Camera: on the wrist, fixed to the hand. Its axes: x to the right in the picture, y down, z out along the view.
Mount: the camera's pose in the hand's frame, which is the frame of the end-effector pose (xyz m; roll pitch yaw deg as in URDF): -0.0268 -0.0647 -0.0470 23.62 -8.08 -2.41
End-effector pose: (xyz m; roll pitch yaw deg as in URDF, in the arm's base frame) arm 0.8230 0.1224 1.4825 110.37 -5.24 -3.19
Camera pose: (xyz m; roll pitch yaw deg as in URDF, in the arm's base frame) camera 0.8041 0.1901 1.4359 134.14 -0.16 -9.92
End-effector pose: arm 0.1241 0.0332 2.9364 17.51 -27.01 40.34
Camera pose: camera 0.1589 0.0004 2.8670 43.84 -33.88 34.67
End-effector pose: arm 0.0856 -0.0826 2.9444 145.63 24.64 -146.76
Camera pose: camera 0.1490 -0.1366 2.9576 167.61 32.63 -149.82
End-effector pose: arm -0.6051 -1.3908 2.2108 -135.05 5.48 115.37
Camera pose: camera -0.6083 -1.4135 2.2920 -110.62 9.45 122.87
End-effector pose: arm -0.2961 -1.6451 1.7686 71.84 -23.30 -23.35
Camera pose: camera -0.2813 -1.6248 1.6881 98.93 -23.28 -32.53
